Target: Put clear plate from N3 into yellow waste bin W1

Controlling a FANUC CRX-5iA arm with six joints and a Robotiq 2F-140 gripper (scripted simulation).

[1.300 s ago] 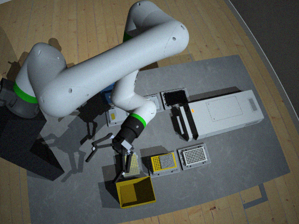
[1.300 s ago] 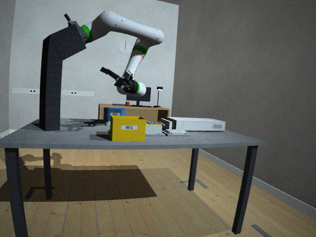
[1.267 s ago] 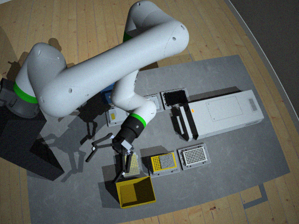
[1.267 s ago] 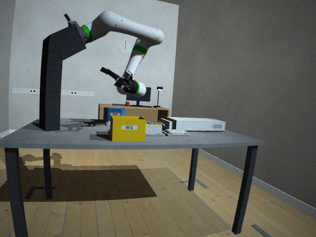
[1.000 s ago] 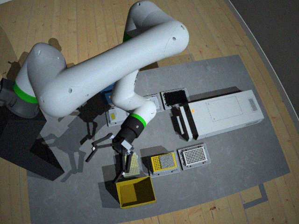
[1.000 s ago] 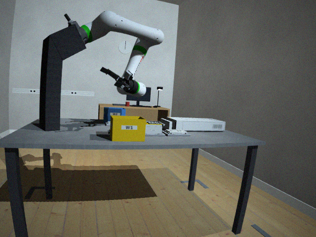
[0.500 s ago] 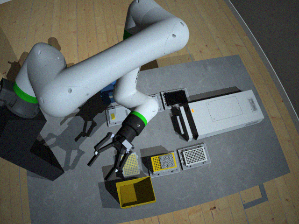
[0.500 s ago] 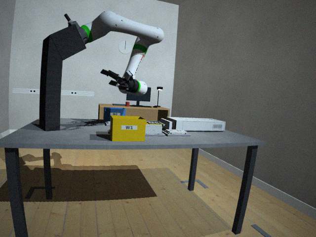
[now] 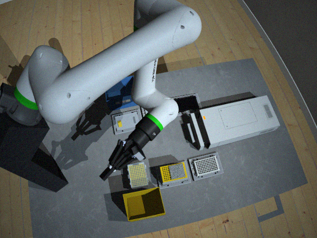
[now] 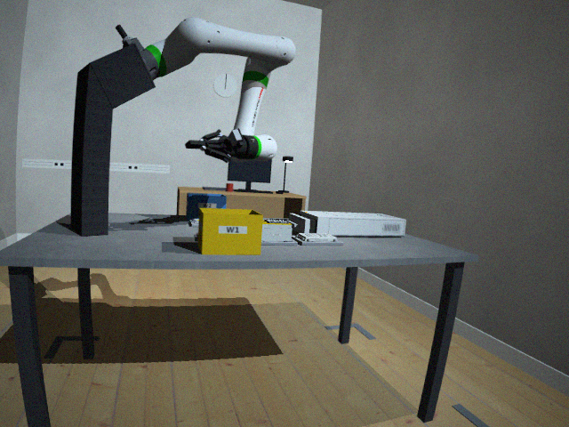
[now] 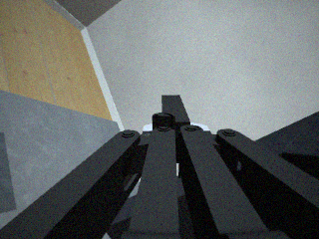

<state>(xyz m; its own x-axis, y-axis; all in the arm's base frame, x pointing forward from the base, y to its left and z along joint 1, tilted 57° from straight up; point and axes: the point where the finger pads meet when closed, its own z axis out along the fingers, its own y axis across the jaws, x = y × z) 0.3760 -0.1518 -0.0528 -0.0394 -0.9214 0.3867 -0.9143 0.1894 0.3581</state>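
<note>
Now: hand 42 cm to the right of the clear plate, 30 cm above it and 22 cm short of it. Also, from my hand: N3 label (41 cm to the left, 31 cm below, 15 cm ahead); then yellow tip rack (27 cm below, 27 cm ahead, 4 cm to the left); then yellow bin (28 cm below, 12 cm ahead, 11 cm to the right).
</note>
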